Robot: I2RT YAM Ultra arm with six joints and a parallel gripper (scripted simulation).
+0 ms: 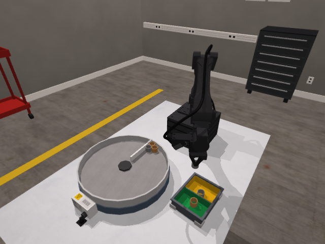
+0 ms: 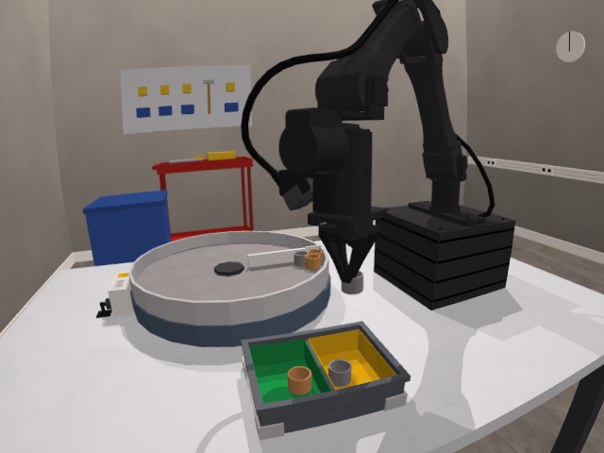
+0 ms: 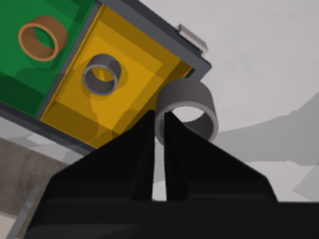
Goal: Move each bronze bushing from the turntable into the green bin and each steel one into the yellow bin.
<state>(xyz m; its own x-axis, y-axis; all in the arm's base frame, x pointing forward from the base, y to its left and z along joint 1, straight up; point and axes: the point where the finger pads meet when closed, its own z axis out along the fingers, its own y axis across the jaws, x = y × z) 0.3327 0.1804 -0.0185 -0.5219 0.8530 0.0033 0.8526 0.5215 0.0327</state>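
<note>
Now: hand 12 cm above the yellow bin, 6 cm to the right of it and 2 cm short of it. From my hand the other things lie so: dark grey tray (11 cm below, 6 cm ahead, 5 cm to the left); turntable (30 cm to the right, 13 cm ahead, 9 cm below); green bin (12 cm below, 11 cm ahead, 5 cm to the left).
</note>
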